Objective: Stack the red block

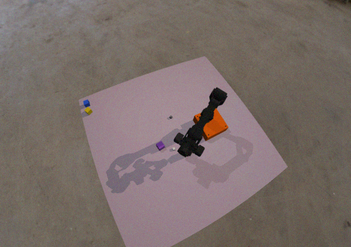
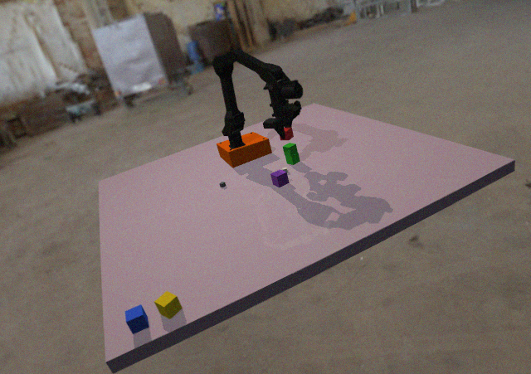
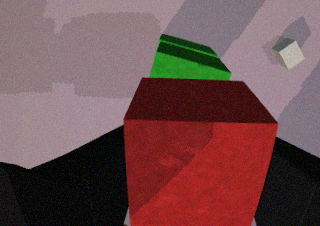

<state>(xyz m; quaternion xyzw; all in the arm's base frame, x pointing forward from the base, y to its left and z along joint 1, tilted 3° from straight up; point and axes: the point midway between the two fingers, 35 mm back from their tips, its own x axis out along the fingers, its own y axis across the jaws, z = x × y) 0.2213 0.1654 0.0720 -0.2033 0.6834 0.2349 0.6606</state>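
Now: gripper tip 11 cm above the small white cube, 6 cm to the left of it and 6 cm short of it. Also, from my gripper tip: purple block 15 cm ahead, 11 cm to the right, 9 cm below; tiny dark cube 30 cm to the right, 11 cm below, 1 cm behind; red block 1 cm above.
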